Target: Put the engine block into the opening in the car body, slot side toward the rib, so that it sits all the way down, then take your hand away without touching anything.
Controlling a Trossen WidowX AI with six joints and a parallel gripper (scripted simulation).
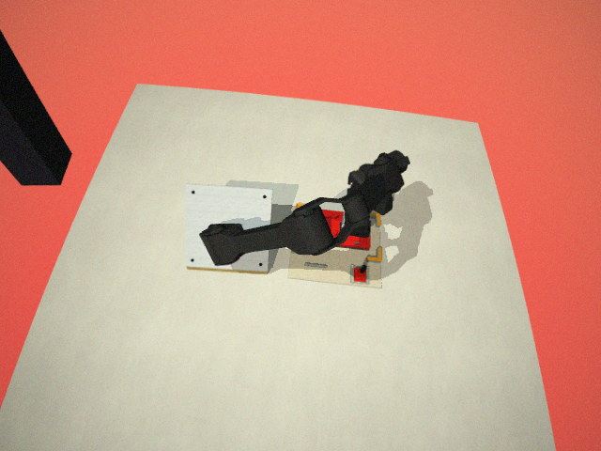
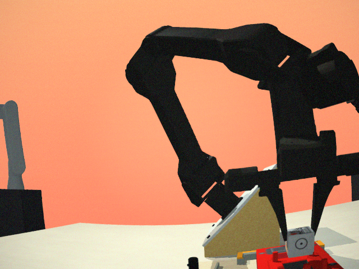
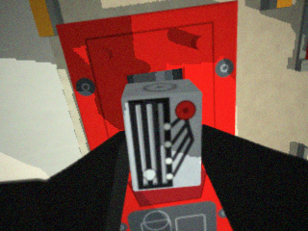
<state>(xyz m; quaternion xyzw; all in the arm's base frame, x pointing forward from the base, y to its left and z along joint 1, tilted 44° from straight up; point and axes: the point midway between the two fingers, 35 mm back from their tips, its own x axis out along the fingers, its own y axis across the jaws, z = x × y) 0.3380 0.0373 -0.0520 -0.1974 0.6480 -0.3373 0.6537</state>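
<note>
Right now the engine block is 10 mm below my gripper tip.
</note>
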